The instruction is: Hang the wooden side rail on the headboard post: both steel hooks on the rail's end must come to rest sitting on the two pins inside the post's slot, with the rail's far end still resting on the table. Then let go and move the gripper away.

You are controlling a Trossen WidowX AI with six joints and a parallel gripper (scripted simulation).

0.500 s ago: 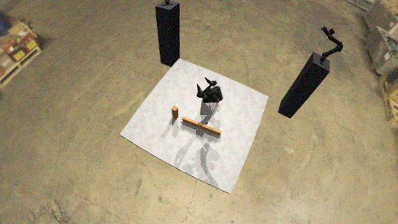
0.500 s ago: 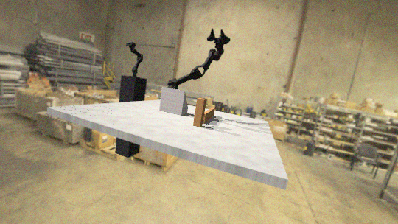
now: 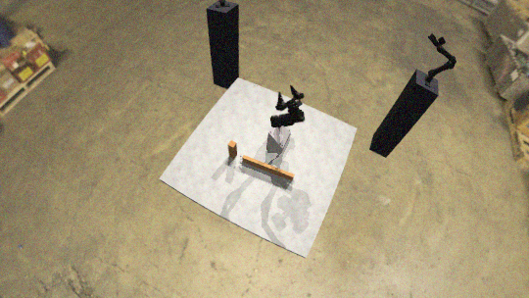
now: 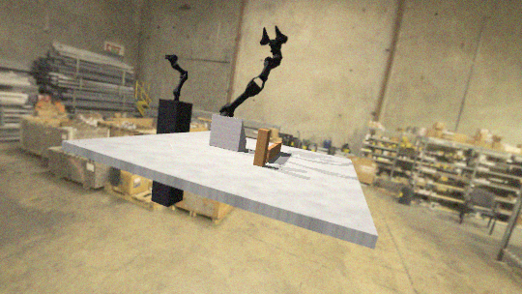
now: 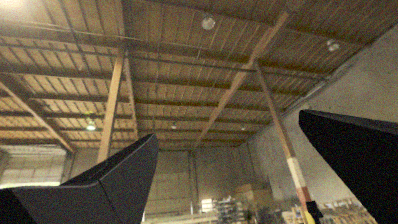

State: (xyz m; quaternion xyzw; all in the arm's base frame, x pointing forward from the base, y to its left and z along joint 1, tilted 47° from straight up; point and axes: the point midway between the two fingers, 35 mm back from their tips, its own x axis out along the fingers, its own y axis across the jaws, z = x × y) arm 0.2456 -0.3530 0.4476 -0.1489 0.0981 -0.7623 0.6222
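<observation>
Right now my gripper tip is 69 cm above the wooden headboard post, 28 cm to the left of it and 17 cm short of it.
</observation>
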